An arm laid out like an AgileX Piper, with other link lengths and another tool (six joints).
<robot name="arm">
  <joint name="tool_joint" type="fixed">
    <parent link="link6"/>
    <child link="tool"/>
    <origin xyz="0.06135 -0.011 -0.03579" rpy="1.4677 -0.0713 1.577"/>
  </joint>
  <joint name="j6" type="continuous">
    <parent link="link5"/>
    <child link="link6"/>
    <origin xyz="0.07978 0 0.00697"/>
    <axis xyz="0.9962 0 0.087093"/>
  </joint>
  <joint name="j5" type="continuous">
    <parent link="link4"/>
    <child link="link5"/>
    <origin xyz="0 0 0"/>
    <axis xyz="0 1 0"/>
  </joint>
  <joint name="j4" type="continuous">
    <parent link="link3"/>
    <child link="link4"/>
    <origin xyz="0.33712 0 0.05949"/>
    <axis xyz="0.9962 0 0.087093"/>
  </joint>
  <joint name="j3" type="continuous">
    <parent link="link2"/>
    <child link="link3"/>
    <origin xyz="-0.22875 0 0.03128"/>
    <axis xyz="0 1 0"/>
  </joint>
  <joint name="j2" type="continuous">
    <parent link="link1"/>
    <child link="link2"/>
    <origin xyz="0 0 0"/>
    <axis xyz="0 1 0"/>
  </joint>
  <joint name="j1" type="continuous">
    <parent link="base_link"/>
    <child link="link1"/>
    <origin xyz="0 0 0.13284"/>
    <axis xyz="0 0 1"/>
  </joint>
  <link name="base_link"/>
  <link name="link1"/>
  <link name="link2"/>
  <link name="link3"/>
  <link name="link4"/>
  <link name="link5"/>
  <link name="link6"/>
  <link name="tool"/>
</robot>
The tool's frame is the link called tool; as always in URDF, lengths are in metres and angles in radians. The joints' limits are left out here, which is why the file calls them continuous.
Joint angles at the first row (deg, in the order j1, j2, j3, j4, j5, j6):
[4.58, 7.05, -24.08, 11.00, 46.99, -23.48]
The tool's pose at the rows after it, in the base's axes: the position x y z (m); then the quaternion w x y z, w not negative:
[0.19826 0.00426 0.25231 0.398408 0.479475 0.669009 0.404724]
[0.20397 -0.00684 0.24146 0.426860 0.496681 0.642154 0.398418]
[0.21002 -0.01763 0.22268 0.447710 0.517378 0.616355 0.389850]
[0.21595 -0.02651 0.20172 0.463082 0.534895 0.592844 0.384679]
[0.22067 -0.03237 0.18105 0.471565 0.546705 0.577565 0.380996]
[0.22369 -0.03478 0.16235 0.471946 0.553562 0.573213 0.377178]
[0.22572 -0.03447 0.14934 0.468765 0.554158 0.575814 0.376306]
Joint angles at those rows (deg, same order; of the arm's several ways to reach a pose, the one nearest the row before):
[3.30, 5.59, -21.92, 8.63, 43.45, -21.73]
[1.82, 3.88, -18.58, 4.97, 39.27, -18.36]
[0.32, 2.20, -14.19, 0.95, 35.04, -14.05]
[-1.06, 0.80, -9.63, -2.65, 30.72, -9.68]
[-1.99, -0.17, -5.52, -5.55, 27.07, -6.09]
[-2.35, -0.61, -2.28, -7.22, 24.64, -4.04]
[-2.42, -0.65, -0.20, -6.98, 23.01, -4.22]

